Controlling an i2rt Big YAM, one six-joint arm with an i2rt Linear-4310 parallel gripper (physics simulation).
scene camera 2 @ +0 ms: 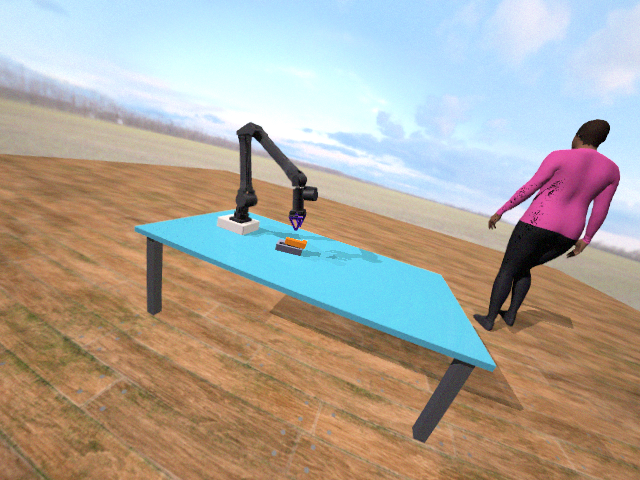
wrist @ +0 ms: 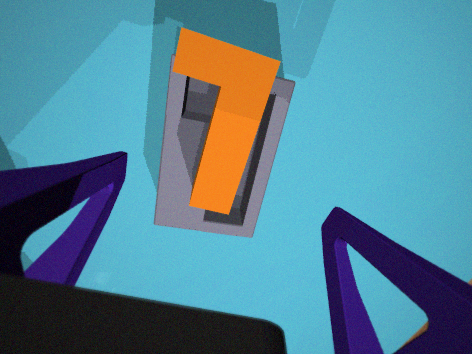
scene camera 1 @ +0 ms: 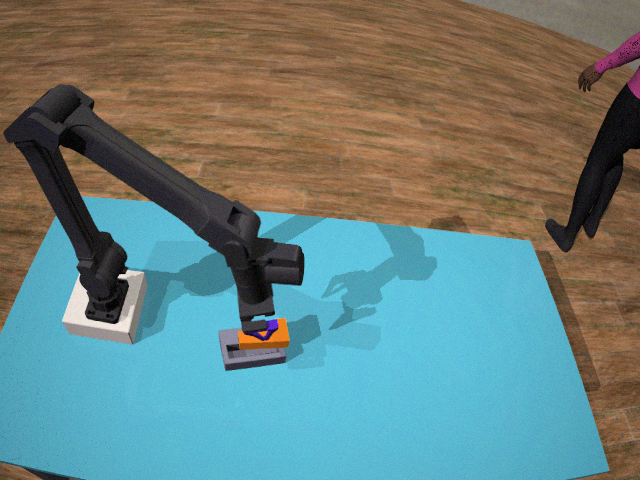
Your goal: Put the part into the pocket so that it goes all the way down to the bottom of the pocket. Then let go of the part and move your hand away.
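Frame: origin at the arm's base, x down, y left, z ahead, level; metres.
Seen in the pictures: gripper, fingertip midpoint: (scene camera 2: 297, 228) (wrist: 233, 192) (scene camera 1: 262, 320); arm's base, origin of the base link: (scene camera 2: 240, 220) (scene camera 1: 107, 301).
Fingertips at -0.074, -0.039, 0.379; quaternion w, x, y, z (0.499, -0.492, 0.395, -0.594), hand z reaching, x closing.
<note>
Offsets run from my fingertips to a thing's top centre, as dx, dy, dz. Level surfaces: height alone.
The orange L-shaped part @[+0.065, +0.015, +0.003] (scene camera 1: 277, 341) (scene camera 2: 296, 242) (wrist: 235, 120) lies over the grey block @[+0.095, -0.003, -0.020] (scene camera 1: 255, 363) (scene camera 2: 288, 250) (wrist: 168, 175) that holds the pocket. It sits high, not down in the pocket, and is shifted toward the block's far end in the wrist view, where its wide bar covers the end wall. Dark pocket floor shows beside its stem and past the stem's lower end. Whether it touches the rim all round is not clear. My gripper (scene camera 1: 264, 337) (scene camera 2: 296, 228) (wrist: 233, 192) is open and empty above the part, its purple fingers wide apart and clear of it.
The arm's white base block (scene camera 1: 100, 330) (scene camera 2: 237, 224) stands at the left of the blue table @[dx +0.131] (scene camera 1: 413, 387) (scene camera 2: 361, 294). A person in a pink top (scene camera 1: 622, 51) (scene camera 2: 578, 191) stands on the wooden floor beyond the table's right end.
</note>
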